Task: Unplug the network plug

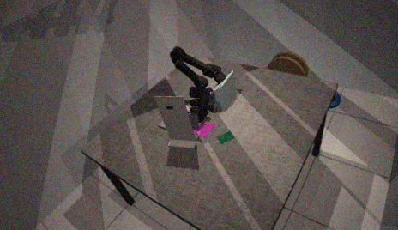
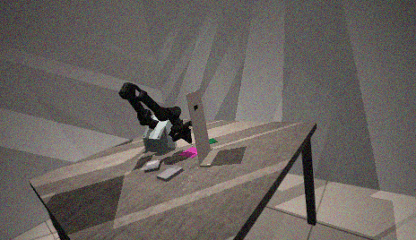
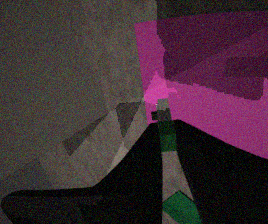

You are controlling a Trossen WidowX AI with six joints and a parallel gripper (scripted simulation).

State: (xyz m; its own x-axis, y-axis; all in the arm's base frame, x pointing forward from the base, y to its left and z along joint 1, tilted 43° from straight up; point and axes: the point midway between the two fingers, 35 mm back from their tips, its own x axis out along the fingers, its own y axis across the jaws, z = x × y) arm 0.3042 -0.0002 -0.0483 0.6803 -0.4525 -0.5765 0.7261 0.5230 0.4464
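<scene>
The pink patch is 6 cm below my gripper tip and 1 cm behind it. The rest, counted from my gripper tip: upright grey panel 15 cm ahead, 11 cm above, 4 cm to the right.
</scene>
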